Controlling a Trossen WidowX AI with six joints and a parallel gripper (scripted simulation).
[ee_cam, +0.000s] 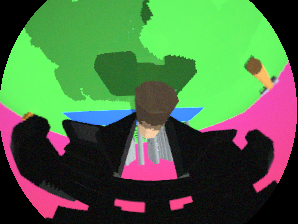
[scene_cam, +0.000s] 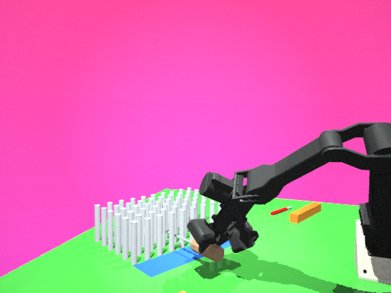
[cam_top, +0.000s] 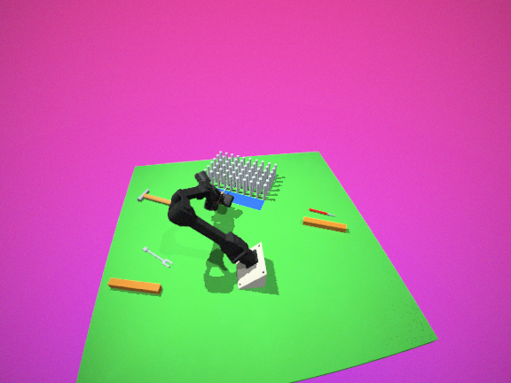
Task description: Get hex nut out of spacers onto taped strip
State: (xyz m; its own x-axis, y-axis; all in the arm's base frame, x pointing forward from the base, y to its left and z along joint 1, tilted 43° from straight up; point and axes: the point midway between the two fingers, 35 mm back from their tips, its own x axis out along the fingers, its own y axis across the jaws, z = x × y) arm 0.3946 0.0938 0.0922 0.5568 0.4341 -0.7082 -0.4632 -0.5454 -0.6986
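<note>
Now: gripper tip 7 cm to the left of the blue taped strip, 4 cm short of it and 3 cm above it. Also, from my gripper tip: wrench 32 cm behind, 30 cm to the left, 3 cm below; then hook tool 9 cm ahead, 5 cm to the right; then hex nut 21 cm ahead, 11 cm to the right, 3 cm below.
</note>
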